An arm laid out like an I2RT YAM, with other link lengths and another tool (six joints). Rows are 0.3 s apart.
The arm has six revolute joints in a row. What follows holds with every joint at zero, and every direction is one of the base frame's.
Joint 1 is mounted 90.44 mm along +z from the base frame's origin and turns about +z.
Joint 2 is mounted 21.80 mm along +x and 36.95 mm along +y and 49.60 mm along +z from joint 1 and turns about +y.
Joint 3 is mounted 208.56 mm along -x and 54.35 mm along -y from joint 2 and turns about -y.
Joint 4 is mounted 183.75 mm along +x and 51.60 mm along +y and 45.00 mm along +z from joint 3 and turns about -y.
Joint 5 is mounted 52.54 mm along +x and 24.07 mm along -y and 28.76 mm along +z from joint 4 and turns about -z.
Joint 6 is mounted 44.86 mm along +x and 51.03 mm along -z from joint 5 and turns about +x.
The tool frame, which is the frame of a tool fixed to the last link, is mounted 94.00 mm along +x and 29.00 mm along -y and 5.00 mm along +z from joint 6; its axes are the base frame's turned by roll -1.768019, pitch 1.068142 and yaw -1.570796 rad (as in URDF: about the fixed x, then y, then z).
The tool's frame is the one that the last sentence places.
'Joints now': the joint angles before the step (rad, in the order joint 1, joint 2, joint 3, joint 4, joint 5, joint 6). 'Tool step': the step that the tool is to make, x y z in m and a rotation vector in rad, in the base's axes. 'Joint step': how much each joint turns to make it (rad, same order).
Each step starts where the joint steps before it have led.
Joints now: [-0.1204 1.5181 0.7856 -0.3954 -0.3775 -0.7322]
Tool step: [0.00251 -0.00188 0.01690 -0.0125 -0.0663 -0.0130]
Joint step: [0.0000 -0.0737 0.0000 -0.0027 0.0099 0.0102]
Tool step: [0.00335 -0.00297 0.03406 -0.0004 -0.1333 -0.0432]
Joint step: [-0.0003 -0.1396 0.0019 0.0077 0.0108 0.0474]
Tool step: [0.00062 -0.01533 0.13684 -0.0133 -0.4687 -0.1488]
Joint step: [0.0003 -0.3170 0.1751 0.0156 0.0914 0.1300]
